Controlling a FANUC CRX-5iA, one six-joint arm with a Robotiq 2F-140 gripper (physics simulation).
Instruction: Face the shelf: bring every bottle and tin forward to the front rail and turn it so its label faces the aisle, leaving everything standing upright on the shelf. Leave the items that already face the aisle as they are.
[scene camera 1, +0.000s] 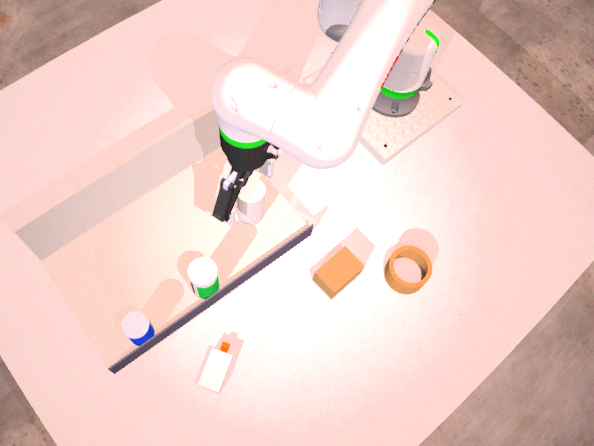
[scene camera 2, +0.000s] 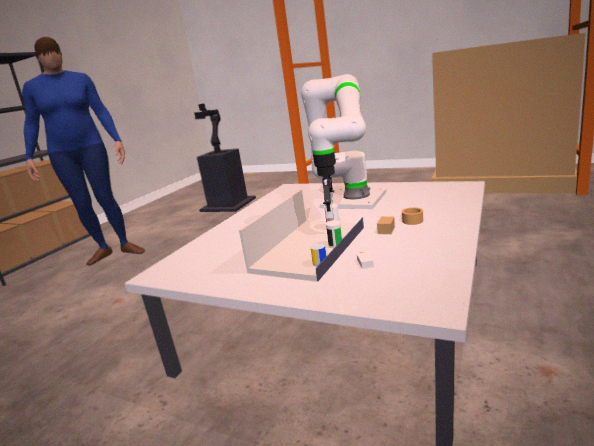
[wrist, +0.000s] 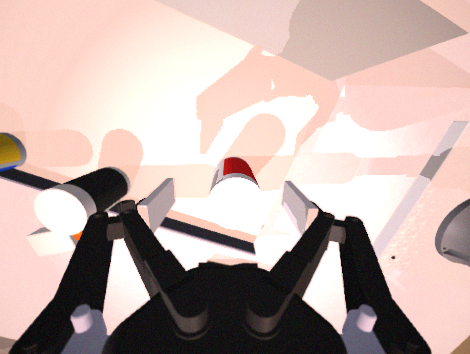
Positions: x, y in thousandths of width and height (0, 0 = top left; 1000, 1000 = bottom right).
Observation:
The gripper (scene camera 1: 417, 443) is open, holding nothing. Also in view: a white tin (scene camera 1: 423, 450). A blue and yellow tin (scene camera 1: 228, 730) rests on a shelf (scene camera 1: 231, 582). On the table rest a white bottle with orange cap (scene camera 1: 368, 815) and an orange-brown block (scene camera 1: 560, 622). Further things: a dark front rail (scene camera 1: 258, 766) and a shelf back wall (scene camera 2: 440, 528).
The white bottle with orange cap is seen too in the wrist view (wrist: 95, 685). The white tin is seen too in the wrist view (wrist: 501, 569). The gripper also shows in the wrist view (wrist: 488, 541).

